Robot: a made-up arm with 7 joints.
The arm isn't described. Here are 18 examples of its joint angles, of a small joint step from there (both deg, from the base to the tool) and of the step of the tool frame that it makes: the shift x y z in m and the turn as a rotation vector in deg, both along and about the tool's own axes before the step.
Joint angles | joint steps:
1: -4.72 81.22 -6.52 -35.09 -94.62 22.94 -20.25 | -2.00 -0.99 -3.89 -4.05 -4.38 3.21 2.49
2: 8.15 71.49 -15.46 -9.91 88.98 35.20 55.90 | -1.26 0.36 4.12 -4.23 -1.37 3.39 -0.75
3: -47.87 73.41 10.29 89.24 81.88 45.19 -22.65 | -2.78 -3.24 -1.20 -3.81 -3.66 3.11 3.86
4: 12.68 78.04 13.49 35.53 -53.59 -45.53 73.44 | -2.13 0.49 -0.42 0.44 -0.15 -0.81 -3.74
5: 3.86 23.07 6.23 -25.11 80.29 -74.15 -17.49 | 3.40 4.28 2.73 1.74 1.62 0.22 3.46
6: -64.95 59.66 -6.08 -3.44 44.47 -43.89 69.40 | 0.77 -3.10 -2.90 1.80 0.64 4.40 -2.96
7: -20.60 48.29 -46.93 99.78 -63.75 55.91 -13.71 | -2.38 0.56 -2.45 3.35 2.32 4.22 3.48
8: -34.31 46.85 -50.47 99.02 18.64 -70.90 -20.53 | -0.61 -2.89 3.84 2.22 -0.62 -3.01 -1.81
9: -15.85 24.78 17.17 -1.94 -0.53 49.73 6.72 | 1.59 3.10 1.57 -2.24 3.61 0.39 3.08
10: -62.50 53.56 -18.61 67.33 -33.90 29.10 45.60 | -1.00 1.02 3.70 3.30 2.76 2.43 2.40
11: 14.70 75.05 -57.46 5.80 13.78 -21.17 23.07 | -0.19 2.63 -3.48 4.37 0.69 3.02 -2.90
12: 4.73 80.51 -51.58 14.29 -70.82 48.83 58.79 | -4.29 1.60 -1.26 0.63 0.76 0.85 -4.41
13: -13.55 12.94 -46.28 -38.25 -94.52 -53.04 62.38 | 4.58 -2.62 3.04 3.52 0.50 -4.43 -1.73
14: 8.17 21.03 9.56 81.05 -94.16 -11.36 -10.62 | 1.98 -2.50 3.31 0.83 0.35 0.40 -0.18
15: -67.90 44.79 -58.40 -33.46 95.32 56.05 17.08 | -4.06 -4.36 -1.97 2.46 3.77 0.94 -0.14
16: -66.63 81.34 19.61 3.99 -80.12 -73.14 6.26 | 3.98 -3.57 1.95 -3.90 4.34 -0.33 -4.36
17: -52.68 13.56 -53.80 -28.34 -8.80 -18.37 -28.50 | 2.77 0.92 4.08 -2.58 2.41 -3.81 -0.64
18: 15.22 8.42 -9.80 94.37 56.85 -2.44 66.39 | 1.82 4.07 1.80 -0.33 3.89 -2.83 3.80
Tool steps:
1: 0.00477 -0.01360 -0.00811 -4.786 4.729 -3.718
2: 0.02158 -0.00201 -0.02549 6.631 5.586 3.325
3: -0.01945 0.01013 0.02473 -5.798 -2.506 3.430
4: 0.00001 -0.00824 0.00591 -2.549 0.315 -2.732
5: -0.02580 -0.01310 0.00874 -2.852 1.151 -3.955
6: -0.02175 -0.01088 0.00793 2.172 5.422 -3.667
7: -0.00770 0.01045 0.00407 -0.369 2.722 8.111
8: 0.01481 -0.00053 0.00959 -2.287 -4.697 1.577
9: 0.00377 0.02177 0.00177 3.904 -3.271 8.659
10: 0.01750 0.01069 -0.00127 1.911 3.535 5.449
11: -0.02562 0.00116 -0.02065 4.611 7.627 -7.848
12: 0.00415 0.01862 0.01554 -1.755 -0.784 -1.330
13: 0.01345 0.01521 0.01801 -8.941 -6.113 2.363
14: 0.00027 0.02782 -0.00833 -2.047 1.362 4.062
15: 0.01887 -0.00838 0.01220 0.639 0.231 5.347
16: -0.02317 0.00240 0.01061 -1.036 1.894 -6.129
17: -0.00882 0.00109 0.01100 5.783 -3.108 1.586
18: -0.00365 0.00385 -0.03484 1.942 -1.701 3.452
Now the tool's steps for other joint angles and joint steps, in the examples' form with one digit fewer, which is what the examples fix.
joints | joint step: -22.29 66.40 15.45 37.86 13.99 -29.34 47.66 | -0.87 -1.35 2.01 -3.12 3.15 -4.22 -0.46
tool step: 0.0060 -0.0035 0.0155 -5.08 -5.07 1.14
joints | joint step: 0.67 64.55 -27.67 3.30 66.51 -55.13 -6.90 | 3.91 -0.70 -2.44 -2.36 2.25 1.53 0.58
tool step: 0.0138 -0.0160 0.0238 -1.36 -3.47 -1.08
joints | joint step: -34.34 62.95 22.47 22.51 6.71 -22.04 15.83 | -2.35 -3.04 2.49 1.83 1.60 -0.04 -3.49
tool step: 0.0001 -0.0025 -0.0054 -1.20 2.54 0.14
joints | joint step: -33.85 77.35 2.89 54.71 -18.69 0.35 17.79 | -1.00 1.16 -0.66 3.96 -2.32 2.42 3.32
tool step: 0.0094 0.0103 -0.0084 1.47 5.01 5.84
